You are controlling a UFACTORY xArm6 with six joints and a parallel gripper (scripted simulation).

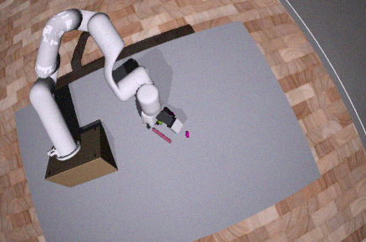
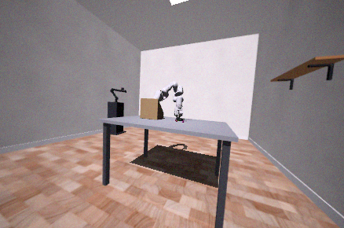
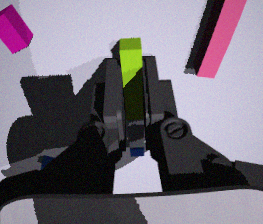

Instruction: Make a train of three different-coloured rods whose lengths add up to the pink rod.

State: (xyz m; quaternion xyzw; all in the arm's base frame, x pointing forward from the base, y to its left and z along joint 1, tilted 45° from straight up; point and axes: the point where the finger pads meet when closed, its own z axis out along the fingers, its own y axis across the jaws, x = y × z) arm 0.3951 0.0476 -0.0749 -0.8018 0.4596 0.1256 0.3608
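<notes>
Right now the lime rod is 20 mm below my hand. Round my hand: pink rod 70 mm to the right, 20 mm below, 10 mm behind; then grey rod 40 mm to the left, 20 mm below, 20 mm behind.
</notes>
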